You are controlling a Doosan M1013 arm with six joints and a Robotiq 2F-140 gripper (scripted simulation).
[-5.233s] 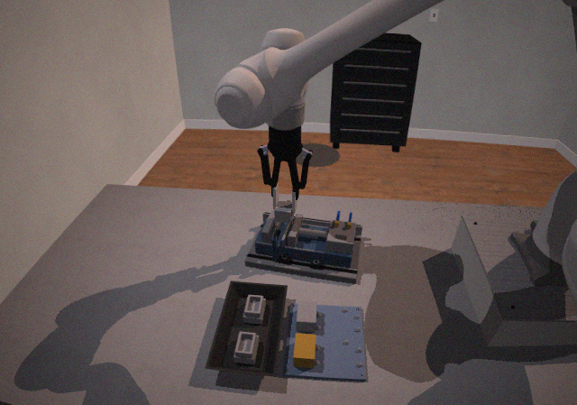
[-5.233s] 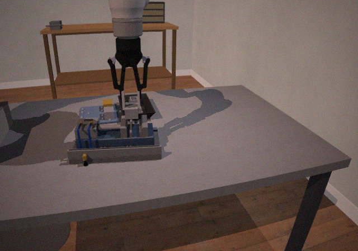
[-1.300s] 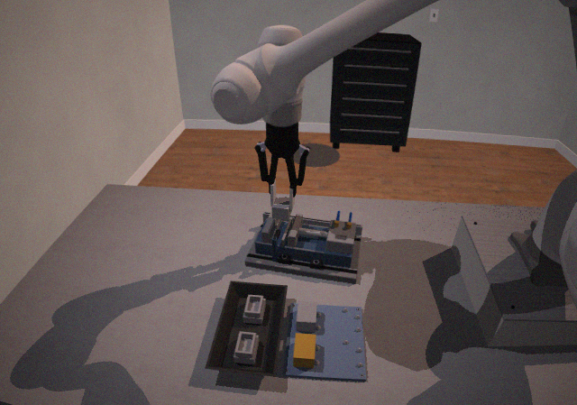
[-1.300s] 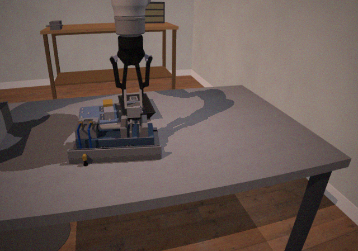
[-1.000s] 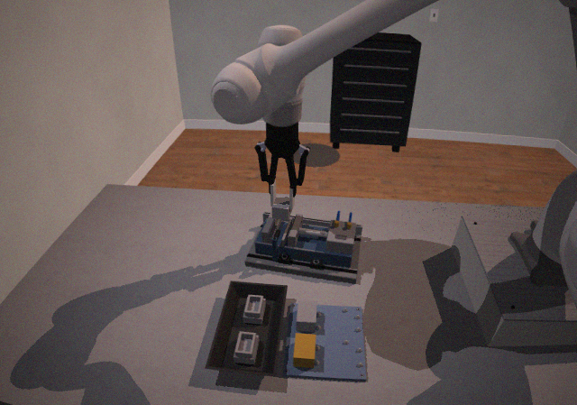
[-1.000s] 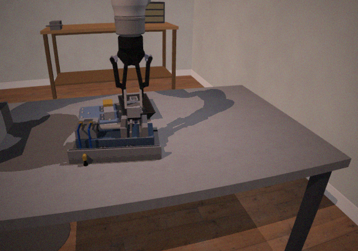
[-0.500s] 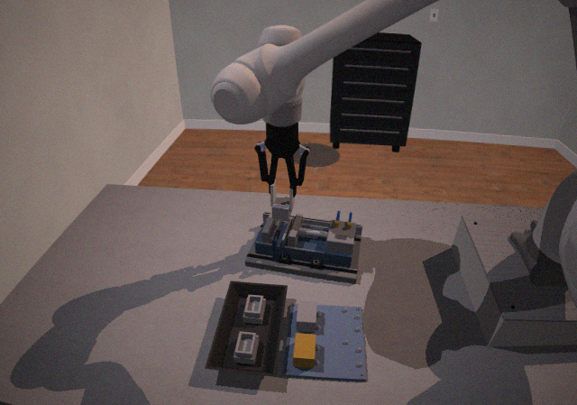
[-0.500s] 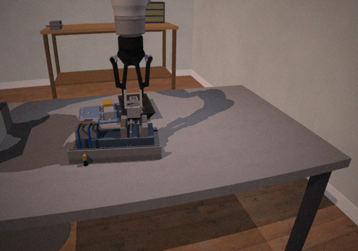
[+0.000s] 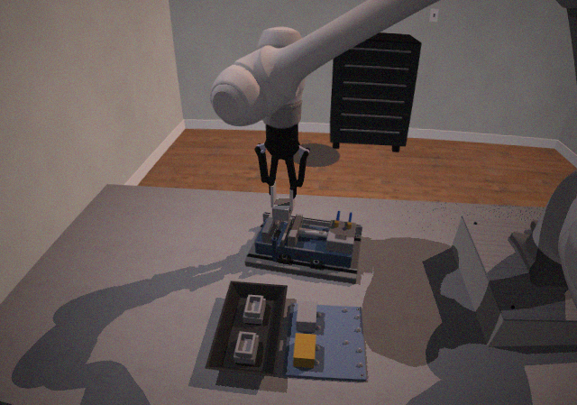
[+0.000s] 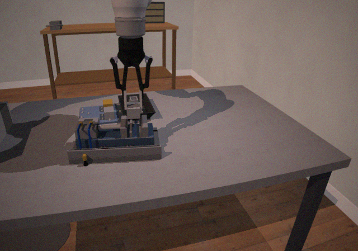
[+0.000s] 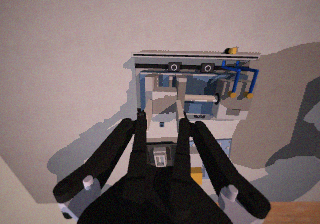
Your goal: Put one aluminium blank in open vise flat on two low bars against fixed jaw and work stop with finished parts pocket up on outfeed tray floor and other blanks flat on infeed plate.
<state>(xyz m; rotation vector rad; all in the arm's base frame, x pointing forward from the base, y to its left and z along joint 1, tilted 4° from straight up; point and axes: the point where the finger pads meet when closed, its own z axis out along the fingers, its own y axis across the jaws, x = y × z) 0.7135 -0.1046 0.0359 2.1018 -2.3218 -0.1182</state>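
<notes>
My gripper is now 6 cm past the blue vise, 1 cm to the right of it and 14 cm above it. Also, from my hand: brass blank: 9 cm behind, 34 cm to the left, 15 cm below; then aluminium blank: 9 cm behind, 25 cm to the left, 15 cm below; then infeed plate: 13 cm behind, 30 cm to the left, 18 cm below.
</notes>
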